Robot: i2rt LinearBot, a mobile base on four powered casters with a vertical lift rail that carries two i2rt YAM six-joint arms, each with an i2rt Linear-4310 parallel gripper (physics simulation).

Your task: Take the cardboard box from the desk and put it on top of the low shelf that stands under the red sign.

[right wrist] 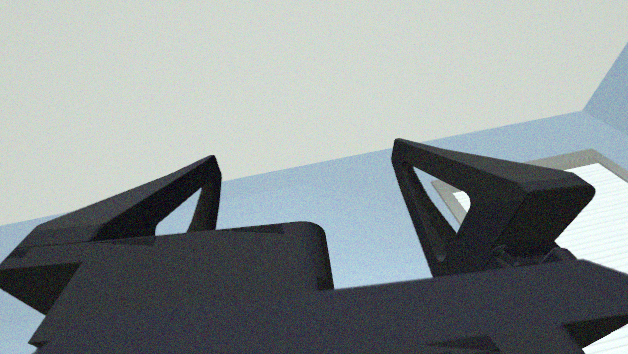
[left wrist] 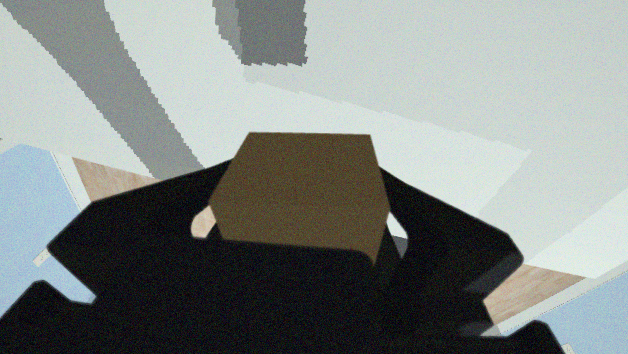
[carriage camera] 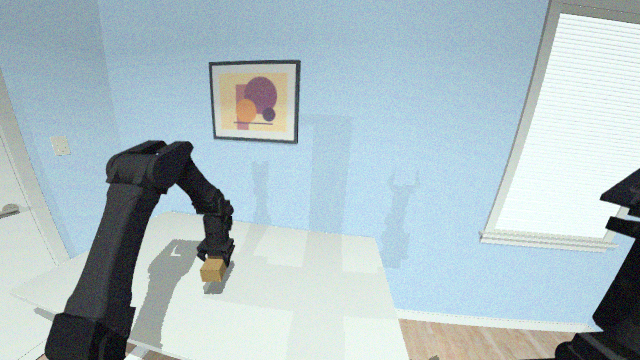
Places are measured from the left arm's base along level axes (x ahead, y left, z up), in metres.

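Where they show: left gripper, fingertip midpoint: (left wrist: 309, 167); right gripper, fingertip midpoint: (right wrist: 306, 156).
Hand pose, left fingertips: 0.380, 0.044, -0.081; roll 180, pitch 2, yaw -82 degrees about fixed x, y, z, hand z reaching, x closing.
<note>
Each offset is from my left fingertips to the top centre of the thing, as dx, dy, dz. "spot": to the spot under its first point. Level surfaces: height alone.
The cardboard box {-0.024, -0.006, +0.049} (carriage camera: 212, 270) (left wrist: 305, 190) is small and tan. My left gripper (carriage camera: 215, 258) (left wrist: 309, 167) is shut on it, with a finger on either side. The box hangs above the white desk {dz -0.158} (carriage camera: 320, 320) (left wrist: 450, 55), and a dark shadow lies on the desk apart from it. My right gripper (carriage camera: 605, 211) (right wrist: 306, 156) is open and empty, raised at the right edge of the carriage view, away from the desk. The low shelf and the red sign do not show in these views.
A blue wall (carriage camera: 400, 100) stands behind the desk, with a framed picture (carriage camera: 261, 95) on it. A window with blinds {spot: +0.461, -1.684, +0.628} (carriage camera: 575, 125) is at the right. Wooden floor {dz -0.878} (carriage camera: 475, 345) shows right of the desk. A door (carriage camera: 15, 250) is at the far left.
</note>
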